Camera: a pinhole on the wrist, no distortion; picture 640 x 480 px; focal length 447.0 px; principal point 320.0 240.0 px. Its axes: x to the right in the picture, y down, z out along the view. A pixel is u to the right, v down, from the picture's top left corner.
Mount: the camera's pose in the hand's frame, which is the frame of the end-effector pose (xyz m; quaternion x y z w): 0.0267 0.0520 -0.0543 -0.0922 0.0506 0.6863 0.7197
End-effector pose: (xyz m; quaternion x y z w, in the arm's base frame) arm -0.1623 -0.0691 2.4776 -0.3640 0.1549 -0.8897 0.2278
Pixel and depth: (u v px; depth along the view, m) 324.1 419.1 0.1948
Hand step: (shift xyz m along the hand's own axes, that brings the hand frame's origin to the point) -0.0615 0.0963 0.1309
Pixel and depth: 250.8 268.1 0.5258
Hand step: -0.0388 0.0800 0.4740
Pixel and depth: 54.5 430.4 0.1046
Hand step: -0.0266 0.0142 0.0576
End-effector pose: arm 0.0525 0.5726 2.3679 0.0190 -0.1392 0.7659 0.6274
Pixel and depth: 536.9 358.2 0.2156
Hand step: -0.0362 0.2003 0.1321
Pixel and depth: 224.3 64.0 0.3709
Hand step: 0.1482 0.0433 0.3335
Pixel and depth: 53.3 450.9 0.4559
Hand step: -0.2267 -0.1132 0.4321
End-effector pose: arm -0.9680 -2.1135 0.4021 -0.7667 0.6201 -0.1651 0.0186
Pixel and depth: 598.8 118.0 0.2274
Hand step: 0.0839 0.2342 0.1437
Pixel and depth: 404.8 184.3 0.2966
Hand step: 0.0506 0.1655 0.2269
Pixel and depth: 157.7 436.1 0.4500
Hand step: -0.2030 -0.0088 0.4058
